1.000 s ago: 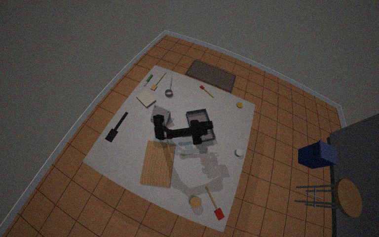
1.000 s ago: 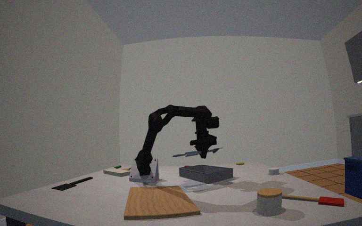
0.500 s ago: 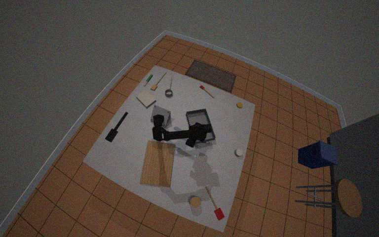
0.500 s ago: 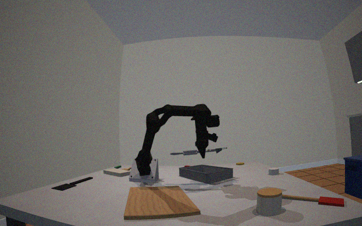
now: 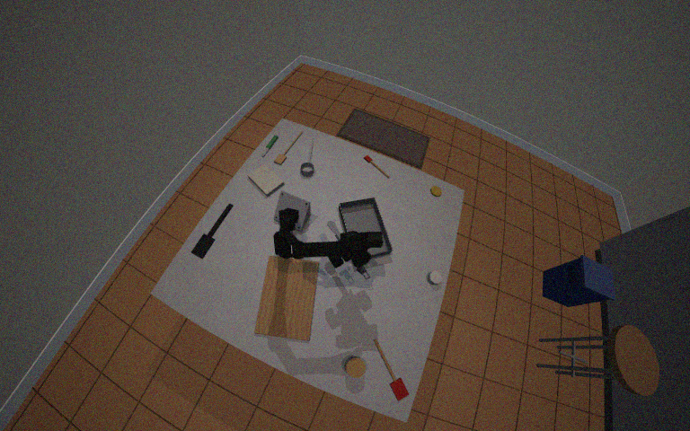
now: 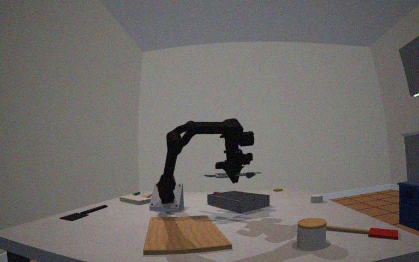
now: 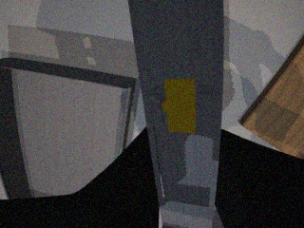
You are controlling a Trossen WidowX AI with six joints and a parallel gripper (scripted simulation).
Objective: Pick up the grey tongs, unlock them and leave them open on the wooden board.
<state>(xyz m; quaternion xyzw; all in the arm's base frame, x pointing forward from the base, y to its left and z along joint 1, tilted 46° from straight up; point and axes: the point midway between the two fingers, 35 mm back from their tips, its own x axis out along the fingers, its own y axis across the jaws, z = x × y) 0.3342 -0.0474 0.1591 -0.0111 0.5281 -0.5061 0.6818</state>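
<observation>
The yellow lock lies 20 mm ahead of my gripper tip, 20 mm to the right of it and 40 mm above it. From my gripper tip the other things lie so: roasting tin: 40 mm ahead, 200 mm to the left, 120 mm below; then white cylinder: 440 mm ahead, 50 mm to the left, 130 mm below; then wooden board: 220 mm behind, 220 mm to the right, 140 mm below.
</observation>
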